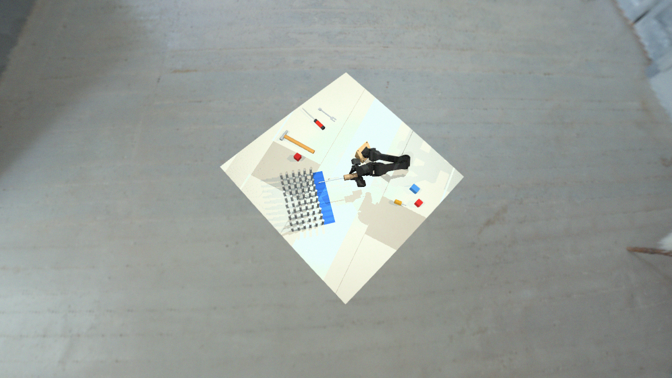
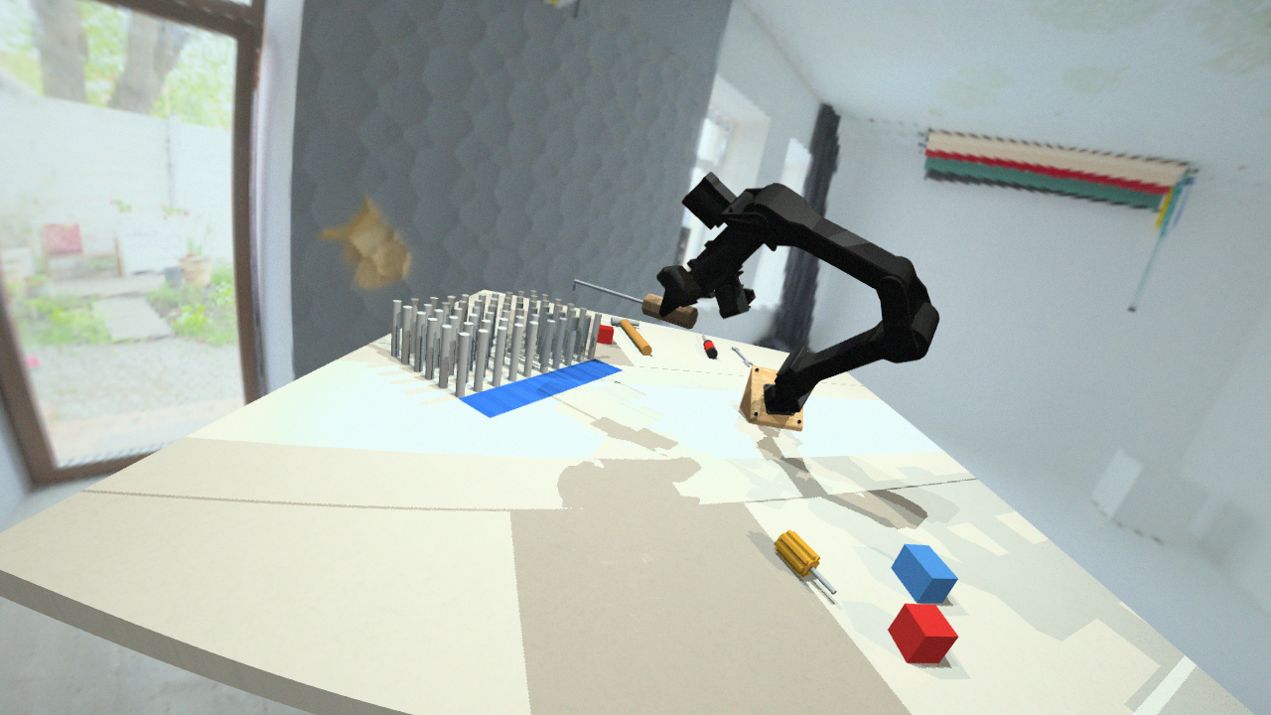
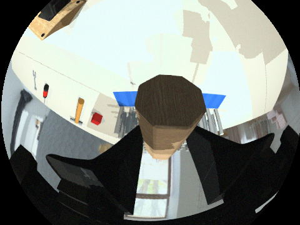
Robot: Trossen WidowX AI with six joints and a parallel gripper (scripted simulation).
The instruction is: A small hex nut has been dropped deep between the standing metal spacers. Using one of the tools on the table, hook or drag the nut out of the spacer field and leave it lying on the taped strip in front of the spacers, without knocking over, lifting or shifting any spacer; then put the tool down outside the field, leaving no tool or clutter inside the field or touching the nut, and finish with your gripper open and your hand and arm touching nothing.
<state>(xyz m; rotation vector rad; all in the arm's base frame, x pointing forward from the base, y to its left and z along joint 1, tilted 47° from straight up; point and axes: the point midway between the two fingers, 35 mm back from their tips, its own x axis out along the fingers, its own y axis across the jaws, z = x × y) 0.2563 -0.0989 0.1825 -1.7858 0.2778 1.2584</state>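
My gripper tip is now 19 cm above the blue taped strip, 17 cm short of it and 8 cm to the left of it. Also, from my gripper tip: hook tool: 8 cm ahead, 6 cm to the right; then yellow-handled screwdriver: 37 cm to the left, 18 cm below, 14 cm behind; then blue cube: 40 cm to the left, 30 cm behind, 17 cm below.
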